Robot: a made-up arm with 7 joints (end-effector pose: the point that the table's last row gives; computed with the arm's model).
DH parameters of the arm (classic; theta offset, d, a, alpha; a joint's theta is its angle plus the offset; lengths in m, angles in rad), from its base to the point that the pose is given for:
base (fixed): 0 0.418 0.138 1.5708
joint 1: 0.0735 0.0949 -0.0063 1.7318
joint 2: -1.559 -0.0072 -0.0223 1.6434
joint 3: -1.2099 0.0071 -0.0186 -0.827
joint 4: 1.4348 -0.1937 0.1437 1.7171
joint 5: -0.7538 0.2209 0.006 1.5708
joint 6: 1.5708 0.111 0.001 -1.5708
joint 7: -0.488 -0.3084 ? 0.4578
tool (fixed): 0.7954 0.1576 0 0
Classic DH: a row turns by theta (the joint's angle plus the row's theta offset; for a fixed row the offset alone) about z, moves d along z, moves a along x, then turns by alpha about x.
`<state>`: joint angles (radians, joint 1 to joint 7).
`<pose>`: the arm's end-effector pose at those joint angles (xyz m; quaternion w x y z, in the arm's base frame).
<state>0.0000 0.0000 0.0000 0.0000 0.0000 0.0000 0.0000</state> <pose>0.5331 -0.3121 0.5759 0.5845 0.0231 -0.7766 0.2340</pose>
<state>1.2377 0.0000 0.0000 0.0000 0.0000 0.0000 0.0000</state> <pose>0.1179 -0.3121 0.8430 0.0256 -0.1169 -0.9716 0.2040</pose>
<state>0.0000 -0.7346 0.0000 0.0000 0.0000 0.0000 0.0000</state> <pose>0.5528 0.0097 0.6298 0.4187 0.2674 -0.7442 0.4465</pose>
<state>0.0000 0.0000 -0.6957 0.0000 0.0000 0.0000 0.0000</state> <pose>0.5330 -0.3663 0.4156 0.5417 0.2209 -0.8098 -0.0448</pose>
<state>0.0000 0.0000 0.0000 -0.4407 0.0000 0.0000 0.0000</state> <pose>0.4810 -0.3488 0.6364 0.4371 0.0969 -0.8838 0.1357</pose>
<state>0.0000 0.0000 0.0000 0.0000 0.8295 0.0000 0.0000</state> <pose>0.5868 -0.1361 0.5759 0.4407 0.3341 -0.7014 0.4497</pose>
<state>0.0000 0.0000 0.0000 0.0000 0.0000 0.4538 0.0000</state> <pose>0.5495 -0.3121 0.6568 0.3949 -0.0301 -0.8882 0.2332</pose>
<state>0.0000 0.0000 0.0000 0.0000 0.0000 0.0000 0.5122</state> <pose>0.5331 -0.3450 0.6044 0.5713 -0.1257 -0.6920 0.4231</pose>
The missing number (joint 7, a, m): -0.0502
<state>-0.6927 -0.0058 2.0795 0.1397 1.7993 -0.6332 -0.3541</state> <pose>0.3453 -0.1298 0.1568 0.5410 0.0284 0.6644 0.5149</pose>
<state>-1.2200 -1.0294 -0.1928 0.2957 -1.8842 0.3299 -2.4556</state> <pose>0.5234 -0.0223 0.3196 0.3249 0.0641 -0.7233 -0.6059</pose>
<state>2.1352 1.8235 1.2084 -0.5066 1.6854 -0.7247 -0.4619</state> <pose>0.1260 -0.4014 0.5051 0.3644 0.1396 -0.8899 0.2363</pose>
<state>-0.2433 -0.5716 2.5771 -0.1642 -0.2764 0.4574 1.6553</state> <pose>0.1205 0.3966 0.2767 0.6399 0.6167 -0.1607 -0.4295</pose>
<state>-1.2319 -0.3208 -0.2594 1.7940 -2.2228 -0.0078 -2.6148</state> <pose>0.2554 0.0067 0.1214 0.4851 0.0996 -0.8660 0.0692</pose>
